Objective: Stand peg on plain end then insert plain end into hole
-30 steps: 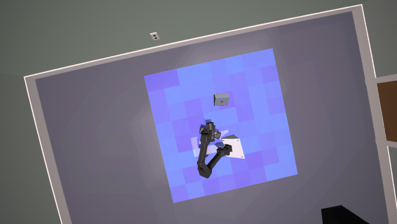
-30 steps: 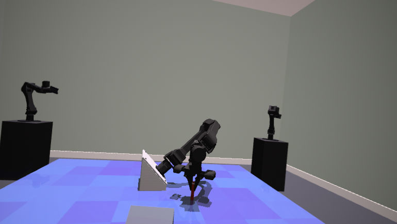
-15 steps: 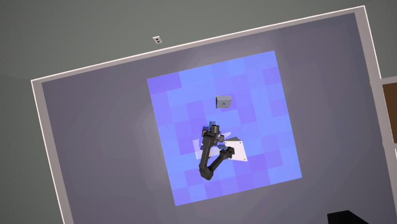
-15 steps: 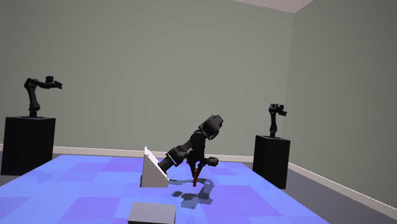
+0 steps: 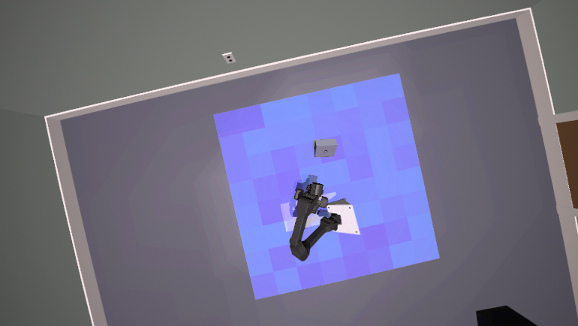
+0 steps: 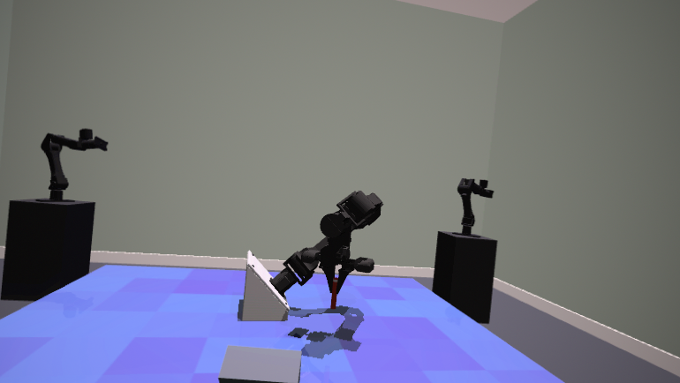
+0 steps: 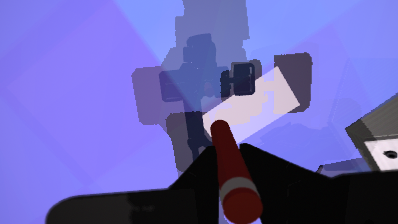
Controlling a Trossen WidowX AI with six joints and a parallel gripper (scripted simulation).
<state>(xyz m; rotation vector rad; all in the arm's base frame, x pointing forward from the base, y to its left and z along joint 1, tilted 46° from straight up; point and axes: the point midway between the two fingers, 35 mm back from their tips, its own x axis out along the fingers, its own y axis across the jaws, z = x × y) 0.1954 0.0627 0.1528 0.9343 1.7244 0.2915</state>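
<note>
The grey sloped panel is 270 mm ahead of my gripper tip, 160 mm to the right of it and 80 mm below it. Round my gripper tip: red peg 20 mm above.
</note>
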